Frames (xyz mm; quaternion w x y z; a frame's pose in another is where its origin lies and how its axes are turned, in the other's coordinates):
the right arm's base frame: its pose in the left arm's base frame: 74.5 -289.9 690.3 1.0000 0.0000 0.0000 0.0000
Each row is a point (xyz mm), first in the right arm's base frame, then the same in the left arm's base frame.
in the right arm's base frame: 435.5 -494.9 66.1
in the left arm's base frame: 510.0 -784.8 756.4
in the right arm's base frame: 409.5 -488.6 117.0
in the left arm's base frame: 484.0 -778.5 807.3
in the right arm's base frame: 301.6 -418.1 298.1
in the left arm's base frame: 376.1 -708.0 988.4
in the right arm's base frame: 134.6 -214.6 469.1
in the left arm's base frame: 209.1 -504.5 1159.4
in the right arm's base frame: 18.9 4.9 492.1
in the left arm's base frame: 93.4 -285.0 1182.4
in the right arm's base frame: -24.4 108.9 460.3
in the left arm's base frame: 50.1 -181.0 1150.6
